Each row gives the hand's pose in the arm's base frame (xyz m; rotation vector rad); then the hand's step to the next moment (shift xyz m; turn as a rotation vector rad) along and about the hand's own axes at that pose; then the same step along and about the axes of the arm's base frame.
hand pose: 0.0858 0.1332 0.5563 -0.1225 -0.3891 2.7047
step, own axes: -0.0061 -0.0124 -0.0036 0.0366 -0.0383 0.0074
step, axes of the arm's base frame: 0.0108 0.0094 0.0003 -0.0200 0.0466 0.0170
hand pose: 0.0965 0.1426 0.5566 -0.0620 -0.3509 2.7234
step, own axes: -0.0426 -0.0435 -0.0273 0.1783 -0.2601 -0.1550
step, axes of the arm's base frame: 0.0582 0.0287 -0.0157 -0.0523 0.3373 -0.0833
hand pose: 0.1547 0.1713 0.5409 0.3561 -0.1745 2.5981
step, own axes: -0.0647 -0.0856 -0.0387 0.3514 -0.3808 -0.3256
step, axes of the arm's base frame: 0.0887 0.0509 -0.0506 -0.1737 0.5549 -0.1908
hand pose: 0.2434 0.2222 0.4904 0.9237 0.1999 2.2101
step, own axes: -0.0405 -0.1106 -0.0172 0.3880 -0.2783 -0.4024
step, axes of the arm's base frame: 0.0703 0.0554 -0.0785 -0.3006 0.5146 -0.1863
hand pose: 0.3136 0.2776 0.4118 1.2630 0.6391 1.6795
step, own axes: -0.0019 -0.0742 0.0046 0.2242 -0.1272 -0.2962
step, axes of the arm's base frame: 0.0307 0.0313 -0.0601 -0.2450 0.2894 -0.1019
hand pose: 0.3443 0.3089 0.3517 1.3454 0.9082 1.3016
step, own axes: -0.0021 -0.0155 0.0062 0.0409 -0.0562 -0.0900
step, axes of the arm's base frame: 0.0078 0.0002 -0.0149 -0.0759 0.0652 -0.0540
